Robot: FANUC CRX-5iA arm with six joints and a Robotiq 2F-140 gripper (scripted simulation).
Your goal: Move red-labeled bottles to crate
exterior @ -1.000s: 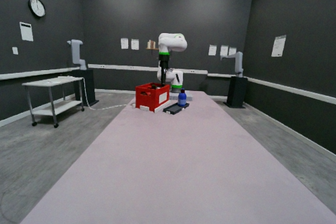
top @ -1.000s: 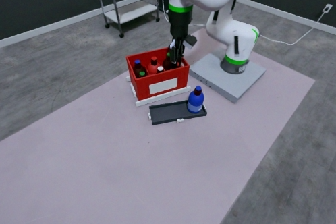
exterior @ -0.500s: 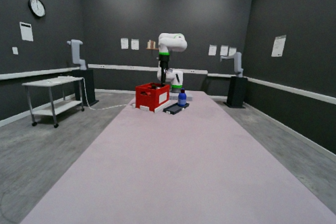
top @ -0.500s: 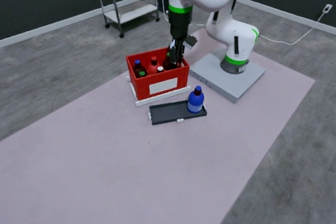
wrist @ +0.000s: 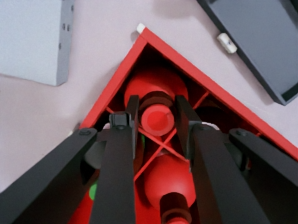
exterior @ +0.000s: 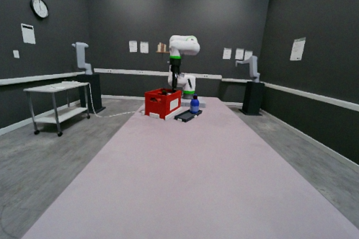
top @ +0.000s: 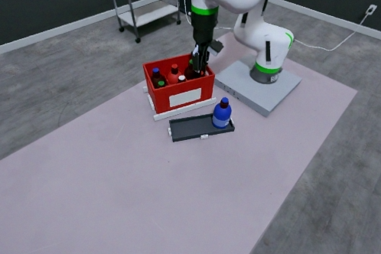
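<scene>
The red bottle is 8 cm below my hand. Round my hand: blue bottle (18 cm to the left, 8 cm below, 5 cm ahead); then red crate (8 cm to the right, 8 cm below, 6 cm ahead); then dark tray (15 cm below, 13 cm to the left, 13 cm ahead).
</scene>
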